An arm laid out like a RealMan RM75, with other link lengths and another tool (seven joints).
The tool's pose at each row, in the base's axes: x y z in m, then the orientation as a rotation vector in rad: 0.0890 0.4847 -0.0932 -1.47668 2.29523 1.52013; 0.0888 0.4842 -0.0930 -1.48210 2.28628 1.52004; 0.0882 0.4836 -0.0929 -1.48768 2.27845 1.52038; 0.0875 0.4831 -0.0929 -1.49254 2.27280 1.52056; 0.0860 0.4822 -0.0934 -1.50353 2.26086 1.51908; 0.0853 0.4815 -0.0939 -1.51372 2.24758 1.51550; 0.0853 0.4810 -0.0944 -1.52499 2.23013 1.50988; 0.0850 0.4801 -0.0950 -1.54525 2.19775 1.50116; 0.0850 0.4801 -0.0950 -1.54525 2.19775 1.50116; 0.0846 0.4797 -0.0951 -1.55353 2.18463 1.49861; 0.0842 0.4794 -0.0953 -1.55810 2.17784 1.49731; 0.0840 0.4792 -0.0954 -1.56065 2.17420 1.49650; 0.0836 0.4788 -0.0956 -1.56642 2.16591 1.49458; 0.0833 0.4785 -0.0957 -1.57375 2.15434 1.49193; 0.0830 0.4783 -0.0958 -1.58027 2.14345 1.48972
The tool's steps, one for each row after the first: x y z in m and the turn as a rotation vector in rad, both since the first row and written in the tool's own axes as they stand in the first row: 0.0004 0.0002 -0.0004 -0.00088 -0.00129 -0.00722; 0.0011 0.0007 -0.0006 -0.00215 -0.00181 -0.01364; 0.0018 0.0011 -0.0006 -0.00323 -0.00163 -0.01848; 0.0035 0.0018 -0.0004 -0.00439 -0.00082 -0.02932; 0.0046 0.0019 -0.0003 -0.00392 -0.00130 -0.04136; 0.0052 0.0015 -0.0004 -0.00222 -0.00327 -0.05693; 0.0062 0.0012 -0.0006 -0.00032 -0.00699 -0.08526; 0.0062 0.0012 -0.0006 -0.00032 -0.00699 -0.08526; 0.0068 0.0014 -0.0006 -0.00033 -0.00830 -0.09651; 0.0073 0.0015 -0.0006 -0.00043 -0.00876 -0.10239; 0.0076 0.0015 -0.0006 -0.00044 -0.00893 -0.10559; 0.0082 0.0016 -0.0006 -0.00040 -0.00934 -0.11290; 0.0086 0.0017 -0.0006 -0.00022 -0.01035 -0.12293; 0.0089 0.0019 -0.0006 -0.00019 -0.01151 -0.13221
